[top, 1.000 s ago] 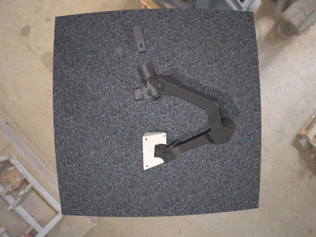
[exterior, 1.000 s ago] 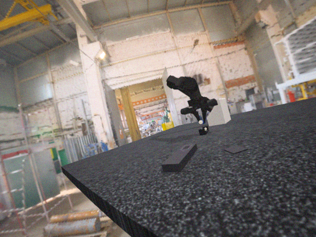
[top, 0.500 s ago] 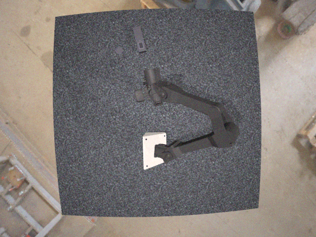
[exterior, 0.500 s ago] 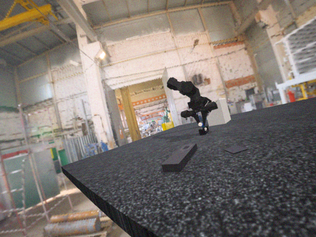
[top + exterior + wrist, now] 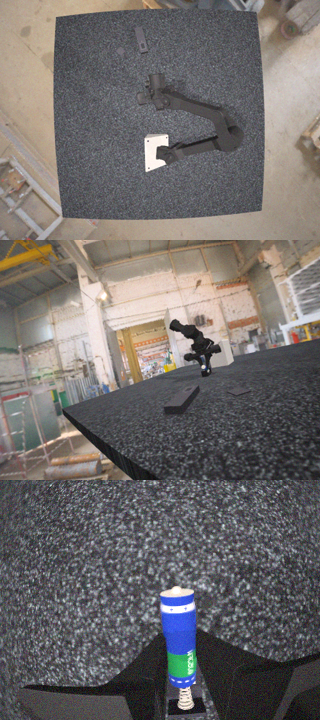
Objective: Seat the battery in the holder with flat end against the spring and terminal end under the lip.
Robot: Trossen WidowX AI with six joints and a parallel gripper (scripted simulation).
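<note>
The spring is 5 cm behind my gripper tip, 2 cm to the right of it and 2 cm below it. The rest, counted from my gripper tip: dark square tile (24 cm ahead, 22 cm to the left, 3 cm below); then green battery (1 cm above); then dark rectangular block (31 cm ahead, 10 cm to the left, 2 cm below).
</note>
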